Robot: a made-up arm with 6 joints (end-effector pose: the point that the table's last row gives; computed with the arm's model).
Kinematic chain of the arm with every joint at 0, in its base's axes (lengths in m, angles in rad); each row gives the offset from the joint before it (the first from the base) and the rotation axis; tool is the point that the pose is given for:
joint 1: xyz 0 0 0.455 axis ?
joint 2: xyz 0.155 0 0 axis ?
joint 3: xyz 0 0 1.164 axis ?
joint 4: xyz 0 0 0.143 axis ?
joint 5: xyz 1.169 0 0 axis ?
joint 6: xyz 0.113 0 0 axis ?
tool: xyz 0 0 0
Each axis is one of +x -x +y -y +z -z.
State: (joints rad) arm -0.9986 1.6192 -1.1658 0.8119 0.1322 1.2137
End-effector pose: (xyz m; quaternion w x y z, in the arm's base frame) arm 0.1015 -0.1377 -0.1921 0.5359 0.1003 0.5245 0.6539
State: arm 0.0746 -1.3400 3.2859 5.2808 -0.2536 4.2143
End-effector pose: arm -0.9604 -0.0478 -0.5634 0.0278 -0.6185 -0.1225 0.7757
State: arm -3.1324 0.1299 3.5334 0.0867 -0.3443 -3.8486
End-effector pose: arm 0.8988 0.0116 1.1775 0.9507 0.3069 -0.0327 0.0307
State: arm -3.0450 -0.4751 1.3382 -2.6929 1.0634 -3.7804
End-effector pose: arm 0.7163 0.1124 2.6652 0.0551 0.3954 0.2764 0.8742
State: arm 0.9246 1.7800 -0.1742 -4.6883 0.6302 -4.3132
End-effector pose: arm 0.5209 0.8012 -1.0084 0.2033 0.3585 0.5539 -0.7234
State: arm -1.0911 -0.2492 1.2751 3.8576 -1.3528 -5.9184
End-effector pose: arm -0.0754 0.3019 2.7857 0.7836 -0.0530 -0.1993 0.5861
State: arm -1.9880 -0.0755 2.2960 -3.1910 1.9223 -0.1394
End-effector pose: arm 0.3167 0.7017 2.3759 0.1553 0.5610 -0.7960 0.1660
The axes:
joint 1: +z
joint 2: +y
joint 3: -y
joint 4: -x
joint 5: -y
joint 6: -x

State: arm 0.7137 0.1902 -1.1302 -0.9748 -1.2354 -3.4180
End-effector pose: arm 0.5125 0.5606 0.4500 0.1755 -0.2239 0.0619 0.9567
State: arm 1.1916 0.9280 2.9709 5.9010 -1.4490 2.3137
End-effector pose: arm 0.1515 0.4931 2.1884 0.3929 -0.5615 -0.7272 0.0395
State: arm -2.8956 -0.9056 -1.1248 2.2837 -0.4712 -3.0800
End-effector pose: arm -0.5108 -0.0882 1.0697 0.0310 0.0645 0.3741 0.9246
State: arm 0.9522 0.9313 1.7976 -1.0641 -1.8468 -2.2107
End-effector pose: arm 0.9417 1.4869 2.0753 0.2818 0.3604 0.8891 -0.0123
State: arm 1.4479 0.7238 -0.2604 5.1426 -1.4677 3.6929
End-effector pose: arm 0.1020 1.6594 0.3971 0.1617 0.0868 0.5306 -0.8275
